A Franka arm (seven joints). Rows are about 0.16 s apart.
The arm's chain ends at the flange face. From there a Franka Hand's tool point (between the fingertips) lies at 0.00 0.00 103.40 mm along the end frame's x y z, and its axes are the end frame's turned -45 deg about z.
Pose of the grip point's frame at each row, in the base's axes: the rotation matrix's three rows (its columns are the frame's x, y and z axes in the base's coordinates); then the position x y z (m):
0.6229 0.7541 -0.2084; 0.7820 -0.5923 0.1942; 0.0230 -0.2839 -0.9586; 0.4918 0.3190 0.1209
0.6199 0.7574 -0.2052; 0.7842 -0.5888 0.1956; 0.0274 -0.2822 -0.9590; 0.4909 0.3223 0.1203
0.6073 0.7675 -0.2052; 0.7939 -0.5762 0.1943; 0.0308 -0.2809 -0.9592; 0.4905 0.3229 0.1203
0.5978 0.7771 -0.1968; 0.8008 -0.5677 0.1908; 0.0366 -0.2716 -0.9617; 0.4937 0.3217 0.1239
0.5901 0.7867 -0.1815; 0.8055 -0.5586 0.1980; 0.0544 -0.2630 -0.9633; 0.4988 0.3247 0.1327
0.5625 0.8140 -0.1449; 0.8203 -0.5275 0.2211; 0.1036 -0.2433 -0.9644; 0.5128 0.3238 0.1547
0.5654 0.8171 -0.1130; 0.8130 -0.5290 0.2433; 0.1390 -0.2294 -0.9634; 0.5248 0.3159 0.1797
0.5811 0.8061 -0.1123; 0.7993 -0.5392 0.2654; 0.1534 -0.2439 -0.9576; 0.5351 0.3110 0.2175
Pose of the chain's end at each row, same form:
0.9737 0.0928 -0.2084; 0.1341 -0.9718 0.1942; -0.1845 -0.2170 -0.9586; 0.5133 0.2989 0.2200
0.9739 0.0972 -0.2052; 0.1382 -0.9709 0.1956; -0.1802 -0.2189 -0.9590; 0.5121 0.3021 0.2195
0.9721 0.1133 -0.2052; 0.1539 -0.9688 0.1943; -0.1768 -0.2204 -0.9592; 0.5117 0.3028 0.2195
0.9722 0.1268 -0.1968; 0.1648 -0.9677 0.1908; -0.1662 -0.2179 -0.9617; 0.5140 0.3020 0.2233
0.9735 0.1390 -0.1815; 0.1746 -0.9646 0.1980; -0.1475 -0.2244 -0.9633; 0.5176 0.3042 0.2323
0.9733 0.1778 -0.1449; 0.2070 -0.9530 0.2211; -0.0988 -0.2453 -0.9644; 0.5278 0.3009 0.2544
0.9776 0.1780 -0.1130; 0.2008 -0.9489 0.2433; -0.0639 -0.2605 -0.9634; 0.5365 0.2907 0.2793
0.9809 0.1591 -0.1123; 0.1839 -0.9465 0.2654; -0.0640 -0.2809 -0.9576; 0.5467 0.2836 0.3165

